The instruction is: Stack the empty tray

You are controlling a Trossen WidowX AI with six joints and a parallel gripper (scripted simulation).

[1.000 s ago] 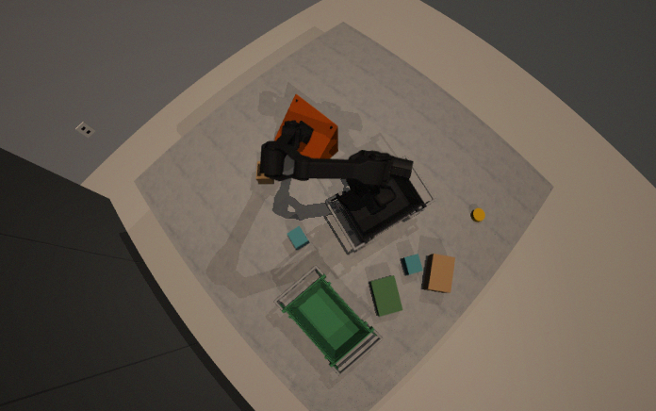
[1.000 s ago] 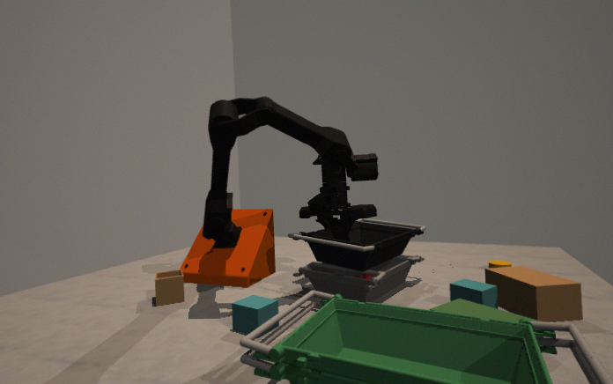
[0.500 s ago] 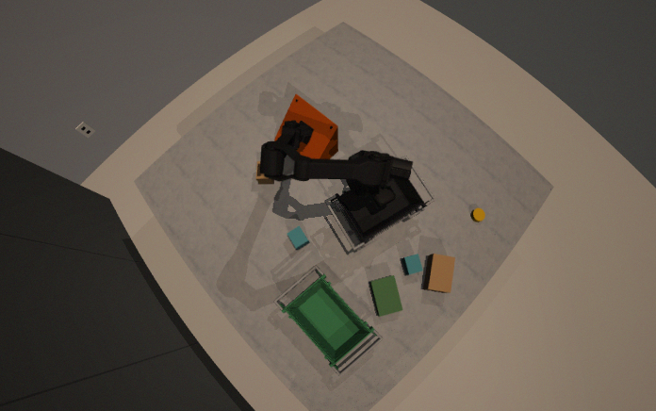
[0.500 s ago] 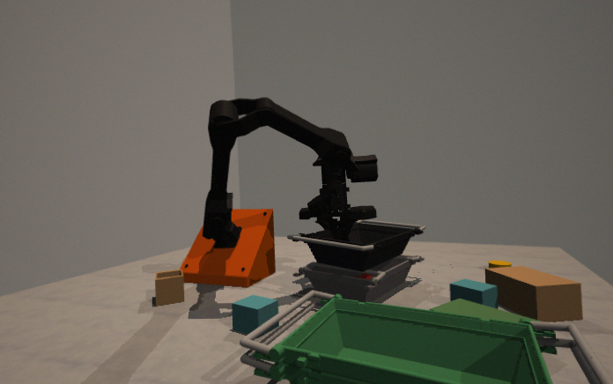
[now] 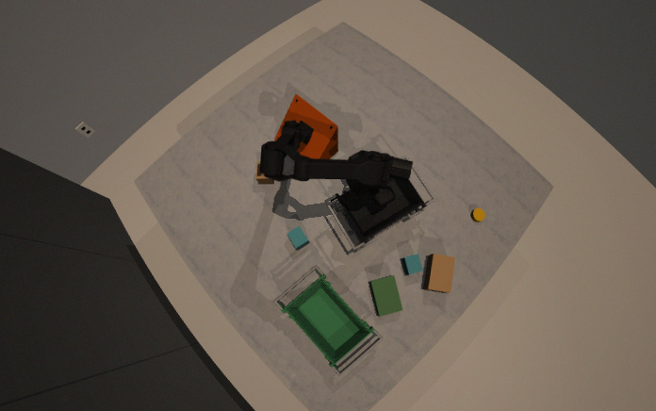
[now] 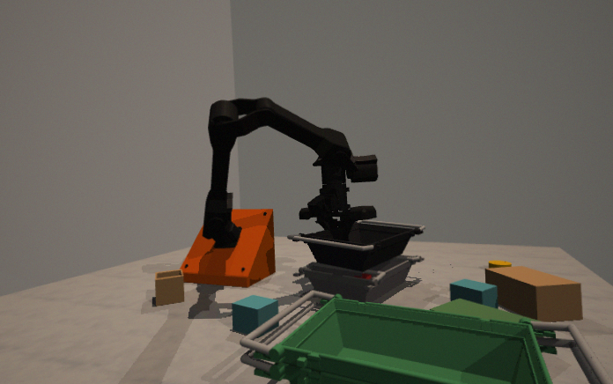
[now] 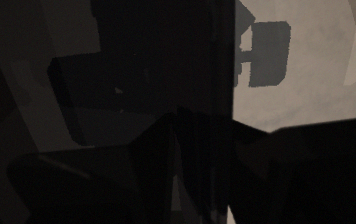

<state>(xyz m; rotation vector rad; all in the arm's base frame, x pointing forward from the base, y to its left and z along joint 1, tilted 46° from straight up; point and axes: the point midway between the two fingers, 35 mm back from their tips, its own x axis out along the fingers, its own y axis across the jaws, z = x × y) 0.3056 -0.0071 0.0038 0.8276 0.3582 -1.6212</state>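
My gripper tip is 6 cm short of the dark tray, 3 cm below it and 2 cm to the left of it. From my gripper tip the other things lie so: green block: 27 cm ahead, 23 cm to the right, 6 cm below; small tan box: 34 cm behind, 18 cm to the right, 7 cm below; tan block: 37 cm ahead, 6 cm to the right, 5 cm below.
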